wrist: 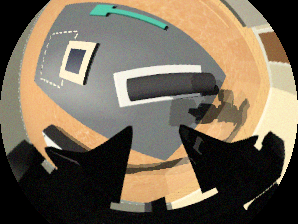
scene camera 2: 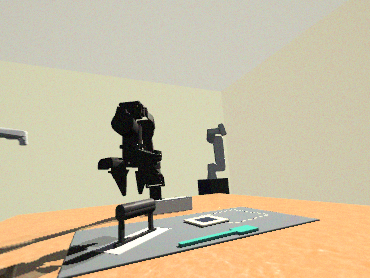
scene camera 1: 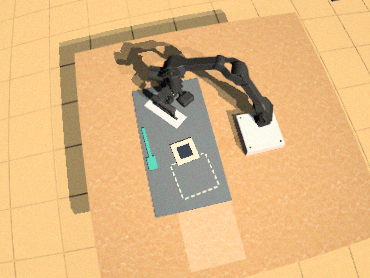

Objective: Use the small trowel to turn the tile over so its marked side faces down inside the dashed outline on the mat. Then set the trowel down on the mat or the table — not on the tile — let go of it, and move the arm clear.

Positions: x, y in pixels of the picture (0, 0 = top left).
Labels:
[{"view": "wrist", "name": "my gripper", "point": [156, 129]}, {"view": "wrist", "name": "tile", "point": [78, 54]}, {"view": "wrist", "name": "grey mat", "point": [123, 43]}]

